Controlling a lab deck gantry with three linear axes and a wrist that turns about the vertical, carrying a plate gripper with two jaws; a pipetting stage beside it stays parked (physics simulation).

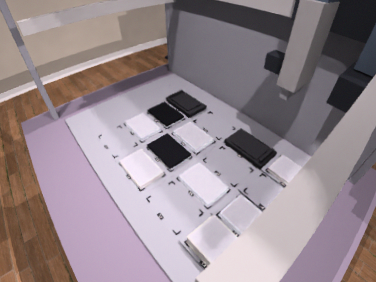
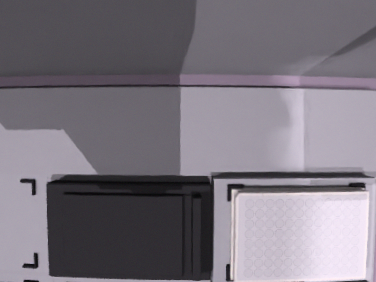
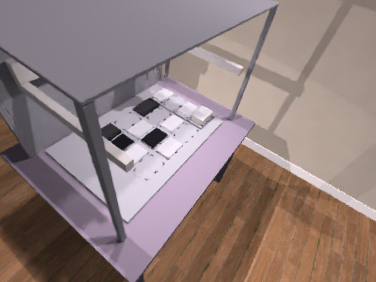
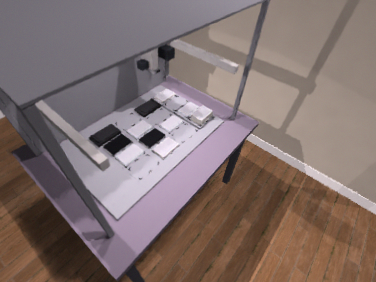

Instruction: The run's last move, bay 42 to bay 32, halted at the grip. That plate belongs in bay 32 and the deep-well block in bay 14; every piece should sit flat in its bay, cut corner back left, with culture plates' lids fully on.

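Frame: origin at the robot's base, x left, y back, z up, level; millimetres.
Where they show: gripper, fingertip midpoint: (image 3: 161, 73) (image 4: 162, 74); robot's base, link origin: (image 1: 99, 136) (image 3: 147, 179) (image 4: 140, 178).
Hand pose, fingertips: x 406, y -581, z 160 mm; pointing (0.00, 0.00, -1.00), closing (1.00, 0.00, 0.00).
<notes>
Each offset is from my fingertips to the top centre of the thing. "pt": to the spot under its first point.
The clear plate {dx -149, dy +353, dz -145 mm} (image 1: 194, 136) (image 3: 140, 128) (image 4: 139, 129) sits in bay 32, between the black plate of bay 31 and the open bay 33, and looks level. Bay 42 behind it shows bare corner marks. The tall cream deep-well block {dx -363, dy +25, dz -103 mm} (image 1: 211, 240) (image 3: 202, 115) (image 4: 201, 115) stands in bay 14 at the front right and looks flat. Cut corners and lid seating are too small to tell. The dark body of my gripper (image 1: 351, 90) (image 4: 166, 52) hangs high at the back right, away from both pieces. Its jaws are hidden, so their opening does not show.
Black pieces stand in bay 41 {dx -41, dy +521, dz -129 mm} (image 1: 186, 102), bay 31 {pt dx -156, dy +507, dz -143 mm} (image 1: 165, 114), bay 22 {pt dx -258, dy +346, dz -143 mm} (image 1: 169, 150) and bay 43 {dx -41, dy +185, dz -129 mm} (image 1: 250, 147) (image 2: 120, 235). A pale plate {dx -42, dy +25, dz -131 mm} (image 2: 302, 235) (image 1: 284, 169) is in bay 44. Other pale plates fill bays 21, 12, 23 and 24. The pipetting column (image 1: 306, 47) hangs beside the gripper.
</notes>
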